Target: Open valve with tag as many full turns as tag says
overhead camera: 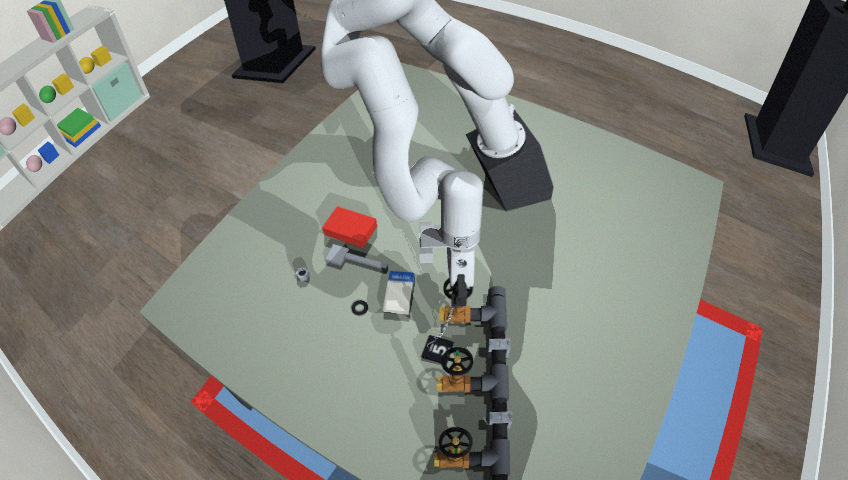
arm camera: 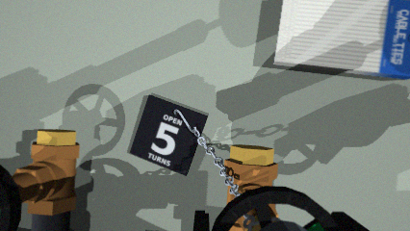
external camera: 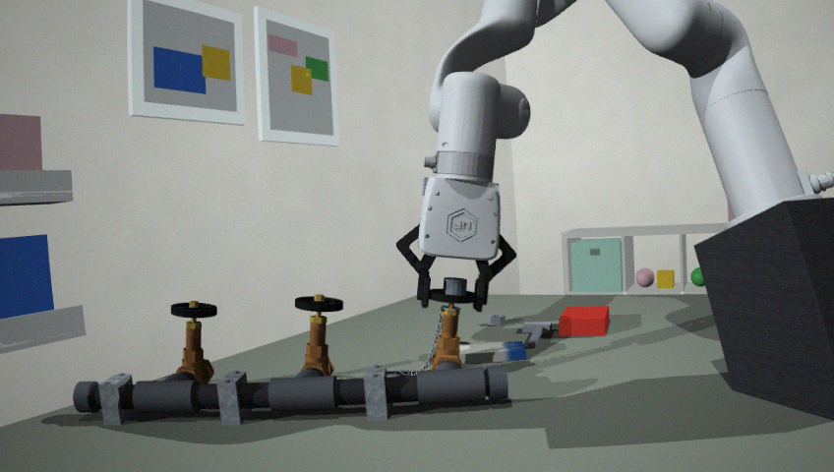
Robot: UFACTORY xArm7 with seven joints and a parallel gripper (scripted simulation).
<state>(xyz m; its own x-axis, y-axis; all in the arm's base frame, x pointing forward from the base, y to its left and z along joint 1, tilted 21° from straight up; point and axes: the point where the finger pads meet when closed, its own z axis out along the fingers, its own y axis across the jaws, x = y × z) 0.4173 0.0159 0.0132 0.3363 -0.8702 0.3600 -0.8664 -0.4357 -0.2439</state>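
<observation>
Right now the grey cap is 2 cm above my hand. Round my hand: black washer (5 cm ahead, 23 cm to the right, 12 cm below); blue box (1 cm behind, 15 cm to the right, 11 cm below); black tag (10 cm ahead, 2 cm to the right, 12 cm below).
</observation>
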